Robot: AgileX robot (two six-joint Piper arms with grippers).
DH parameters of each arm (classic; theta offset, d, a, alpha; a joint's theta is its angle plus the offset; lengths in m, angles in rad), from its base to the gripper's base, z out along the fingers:
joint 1: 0 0.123 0 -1.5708
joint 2: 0.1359 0 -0.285 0
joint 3: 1.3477 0 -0.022 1.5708
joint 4: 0 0.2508 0 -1.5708
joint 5: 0 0 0.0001 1.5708
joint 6: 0 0.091 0 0
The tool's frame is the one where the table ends.
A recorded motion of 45 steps. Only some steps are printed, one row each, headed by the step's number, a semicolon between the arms.
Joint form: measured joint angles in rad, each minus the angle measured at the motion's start. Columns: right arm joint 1, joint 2, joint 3, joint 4, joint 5, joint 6; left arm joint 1, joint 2, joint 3, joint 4, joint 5, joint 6.
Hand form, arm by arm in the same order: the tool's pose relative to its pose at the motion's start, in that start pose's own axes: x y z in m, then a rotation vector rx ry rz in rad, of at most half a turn. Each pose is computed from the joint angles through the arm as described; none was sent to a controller.
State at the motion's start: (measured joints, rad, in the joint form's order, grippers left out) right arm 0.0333 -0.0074 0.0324 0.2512 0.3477 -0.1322; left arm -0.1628 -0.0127 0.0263 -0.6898 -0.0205 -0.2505
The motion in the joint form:
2: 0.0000 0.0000 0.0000 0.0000 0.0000 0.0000; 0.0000 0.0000 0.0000 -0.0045 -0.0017 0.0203
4: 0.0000 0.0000 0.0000 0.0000 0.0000 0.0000; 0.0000 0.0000 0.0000 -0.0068 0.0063 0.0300
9: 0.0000 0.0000 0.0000 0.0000 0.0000 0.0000; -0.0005 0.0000 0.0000 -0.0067 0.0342 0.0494
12: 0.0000 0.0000 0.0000 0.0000 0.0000 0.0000; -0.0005 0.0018 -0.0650 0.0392 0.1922 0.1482
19: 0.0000 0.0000 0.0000 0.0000 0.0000 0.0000; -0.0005 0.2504 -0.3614 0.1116 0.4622 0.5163
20: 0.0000 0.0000 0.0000 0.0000 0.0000 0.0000; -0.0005 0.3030 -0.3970 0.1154 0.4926 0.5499
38: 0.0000 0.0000 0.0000 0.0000 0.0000 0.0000; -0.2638 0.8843 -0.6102 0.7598 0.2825 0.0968
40: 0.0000 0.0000 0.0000 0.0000 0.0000 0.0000; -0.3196 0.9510 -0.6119 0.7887 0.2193 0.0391
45: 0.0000 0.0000 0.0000 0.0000 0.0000 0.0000; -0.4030 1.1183 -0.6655 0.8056 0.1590 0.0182
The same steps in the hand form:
2: 0.0000 0.0000 0.0000 0.0000 0.0000 0.0000; -0.0002 0.0000 0.0000 0.0003 -0.0017 0.0158
4: 0.0000 0.0000 0.0000 0.0000 0.0000 0.0000; 0.0006 0.0001 0.0000 -0.0016 0.0061 0.0232
9: 0.0000 0.0000 0.0000 0.0000 0.0000 0.0000; 0.0030 0.0007 -0.0001 -0.0074 0.0337 0.0427
12: 0.0000 0.0000 0.0000 0.0000 0.0000 0.0000; 0.0037 -0.0129 -0.0025 0.0110 0.1473 0.1900
19: 0.0000 0.0000 0.0000 0.0000 0.0000 0.0000; -0.0231 -0.0701 0.0137 0.0452 0.3782 0.6336
20: 0.0000 0.0000 0.0000 0.0000 0.0000 0.0000; -0.0252 -0.0752 0.0200 0.0398 0.4232 0.6675
38: 0.0000 0.0000 0.0000 0.0000 0.0000 0.0000; -0.0071 -0.0910 0.1241 -0.0457 0.6240 0.8851
40: 0.0000 0.0000 0.0000 0.0000 0.0000 0.0000; 0.0087 -0.0931 0.1338 -0.0060 0.6503 0.8666
45: 0.0000 0.0000 0.0000 0.0000 0.0000 0.0000; 0.0414 -0.0980 0.1584 0.0433 0.7401 0.8814

